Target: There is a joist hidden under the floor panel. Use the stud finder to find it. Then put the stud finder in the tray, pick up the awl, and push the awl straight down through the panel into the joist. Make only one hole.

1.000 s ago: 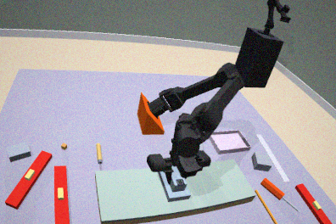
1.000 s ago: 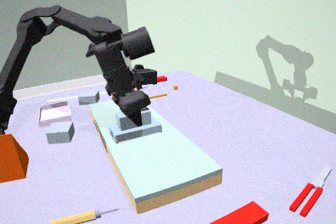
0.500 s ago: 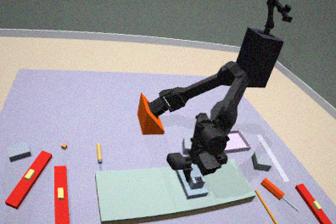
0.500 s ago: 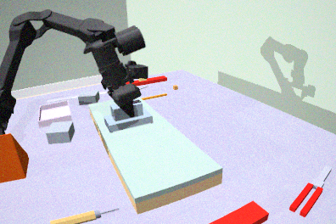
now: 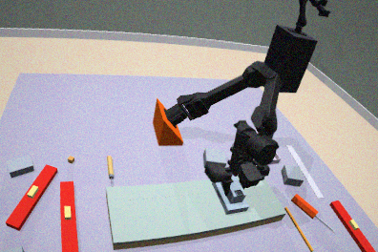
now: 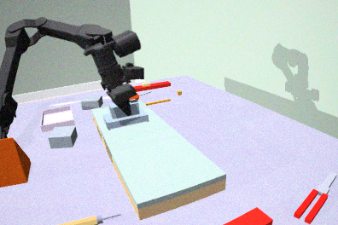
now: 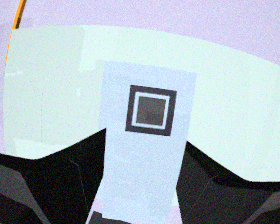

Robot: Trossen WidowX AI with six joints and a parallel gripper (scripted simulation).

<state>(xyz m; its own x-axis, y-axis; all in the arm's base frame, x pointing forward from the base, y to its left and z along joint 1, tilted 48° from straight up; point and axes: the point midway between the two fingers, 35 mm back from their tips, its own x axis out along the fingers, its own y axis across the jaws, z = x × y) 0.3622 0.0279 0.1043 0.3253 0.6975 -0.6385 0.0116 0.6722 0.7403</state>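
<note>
Right now the pale pink tray is 21 cm behind my gripper tip, 22 cm to the left of it and 5 cm below it. Also, from my gripper tip: yellow pencil: 14 cm ahead, 20 cm to the left, 6 cm below; awl: 17 cm behind, 33 cm to the right, 6 cm below; stud finder: 1 cm ahead, 2 cm above.
</note>
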